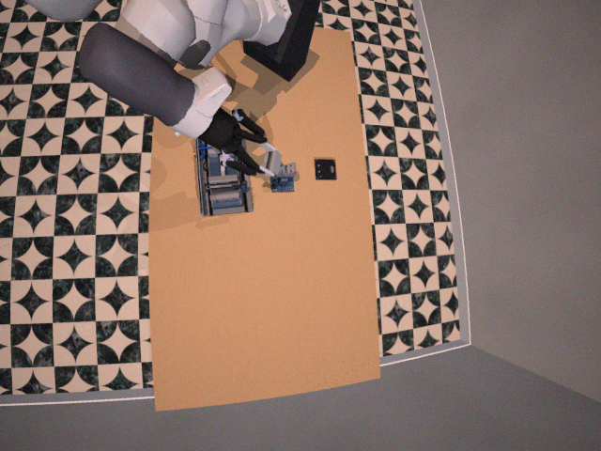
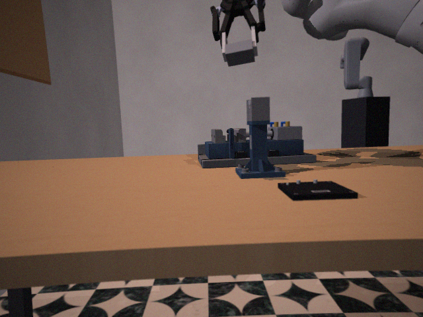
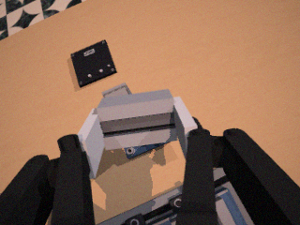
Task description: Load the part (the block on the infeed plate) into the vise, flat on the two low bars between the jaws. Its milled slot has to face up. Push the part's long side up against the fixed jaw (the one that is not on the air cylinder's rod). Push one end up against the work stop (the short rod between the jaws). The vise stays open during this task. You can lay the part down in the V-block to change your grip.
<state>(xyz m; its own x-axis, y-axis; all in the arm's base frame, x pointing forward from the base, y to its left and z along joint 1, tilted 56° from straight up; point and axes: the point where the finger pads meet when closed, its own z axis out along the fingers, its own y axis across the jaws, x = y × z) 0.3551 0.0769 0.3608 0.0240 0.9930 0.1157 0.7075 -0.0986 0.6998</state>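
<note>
Now: the fixed jaw 15 cm to the right of my hand and 21 cm below it. The rest, counted from my hand: work stop: 2 cm behind, 10 cm to the right, 20 cm below; then part: 1 cm ahead, 1 cm to the left, 2 cm below; then air cylinder rod: 11 cm behind, 12 cm to the right, 21 cm below.
</note>
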